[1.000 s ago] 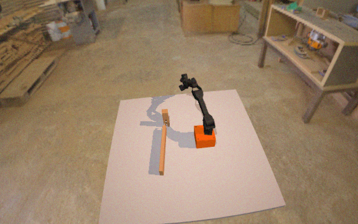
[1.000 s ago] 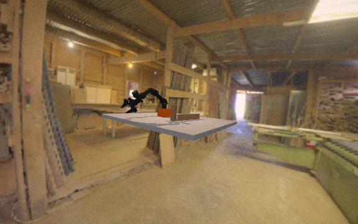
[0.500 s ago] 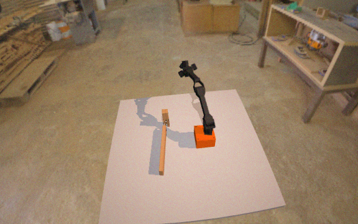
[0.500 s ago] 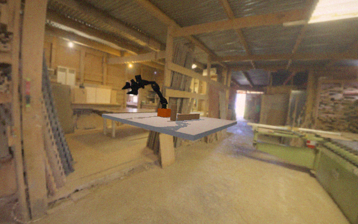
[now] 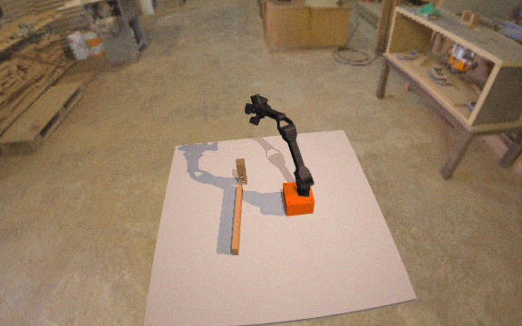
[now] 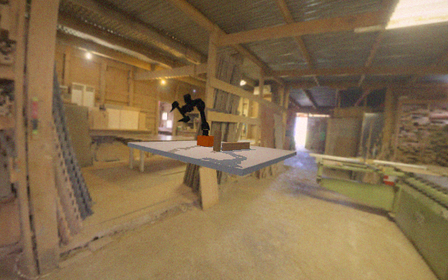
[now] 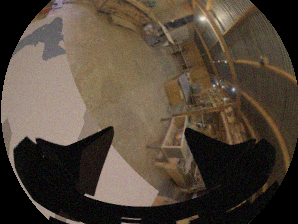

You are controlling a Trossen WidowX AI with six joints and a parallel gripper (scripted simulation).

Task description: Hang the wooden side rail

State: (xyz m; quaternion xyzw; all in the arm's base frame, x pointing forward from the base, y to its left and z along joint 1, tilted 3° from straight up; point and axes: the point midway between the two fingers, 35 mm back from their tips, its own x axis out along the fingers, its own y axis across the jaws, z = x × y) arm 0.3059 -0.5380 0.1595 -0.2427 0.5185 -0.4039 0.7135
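Right now the upright headboard post is 7 cm ahead of my gripper tip, 41 cm to the left of it and 19 cm below it.
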